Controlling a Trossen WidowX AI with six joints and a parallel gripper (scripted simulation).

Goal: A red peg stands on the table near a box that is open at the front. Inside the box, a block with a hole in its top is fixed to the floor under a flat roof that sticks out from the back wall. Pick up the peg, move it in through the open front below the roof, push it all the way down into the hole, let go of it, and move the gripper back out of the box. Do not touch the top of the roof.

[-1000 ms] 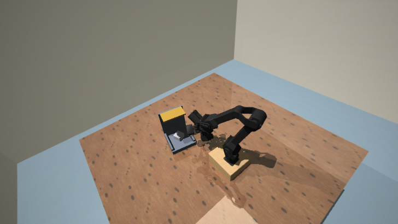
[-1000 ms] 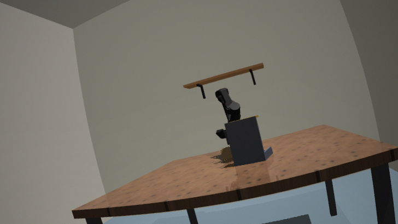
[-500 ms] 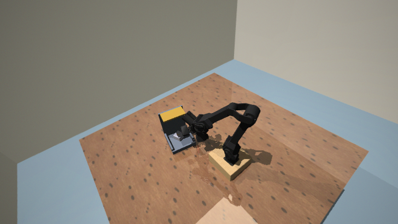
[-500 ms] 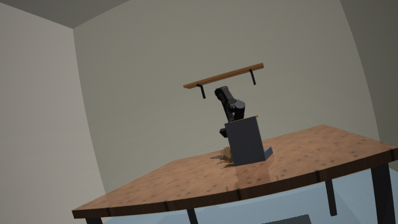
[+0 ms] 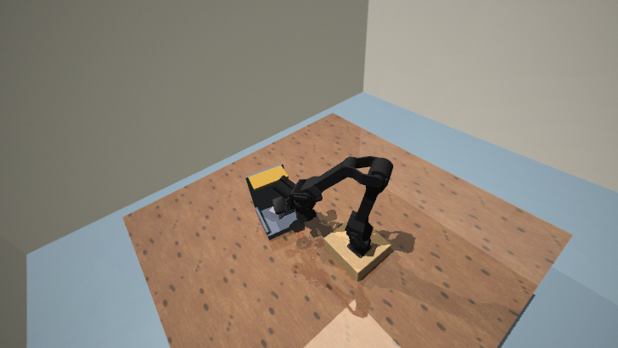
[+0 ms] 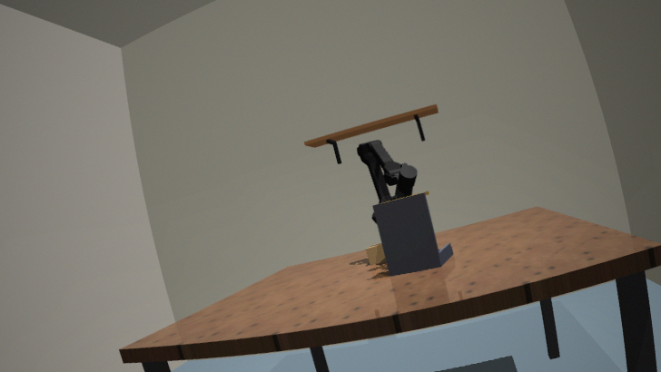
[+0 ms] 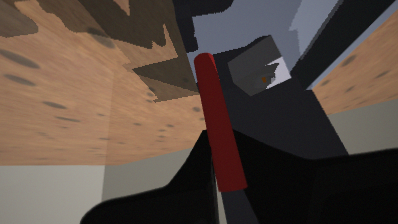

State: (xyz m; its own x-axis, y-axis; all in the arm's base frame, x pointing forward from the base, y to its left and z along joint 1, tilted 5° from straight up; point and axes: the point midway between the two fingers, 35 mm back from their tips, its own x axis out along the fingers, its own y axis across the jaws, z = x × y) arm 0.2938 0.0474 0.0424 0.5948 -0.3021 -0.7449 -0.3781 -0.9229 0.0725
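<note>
Right now the back wall is 120 mm ahead of my gripper tip, 40 mm to the left of it and 10 mm above it. The rest, counted from my gripper tip: red peg: 20 mm behind, 10 mm to the left, 10 mm below; then yellow roof: 110 mm above, 80 mm ahead, 50 mm to the left.
</note>
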